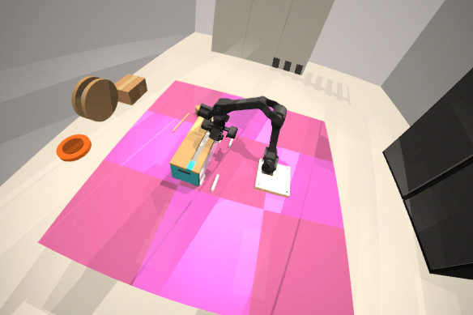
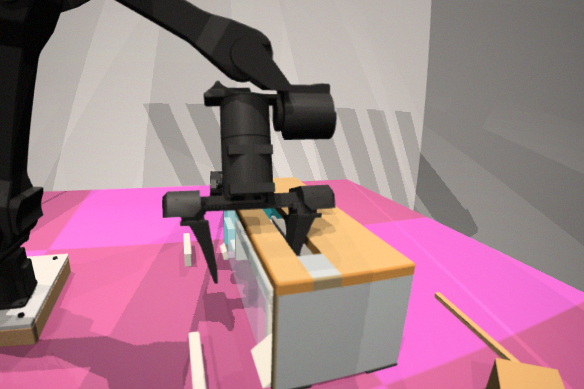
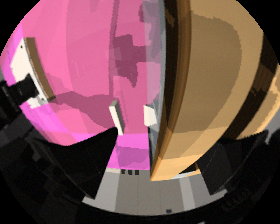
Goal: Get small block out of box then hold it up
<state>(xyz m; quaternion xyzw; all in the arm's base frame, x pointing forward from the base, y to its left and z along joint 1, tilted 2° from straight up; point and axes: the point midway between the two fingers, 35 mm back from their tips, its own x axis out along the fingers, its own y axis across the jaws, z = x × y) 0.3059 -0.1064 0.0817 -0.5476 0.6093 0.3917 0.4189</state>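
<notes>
Right now my gripper tip is 4 cm short of the green block, 3 cm to the left of it and 1 cm above it. The rest, counted from my gripper tip: box: 10 cm to the left, 4 cm ahead, 2 cm below.
</notes>
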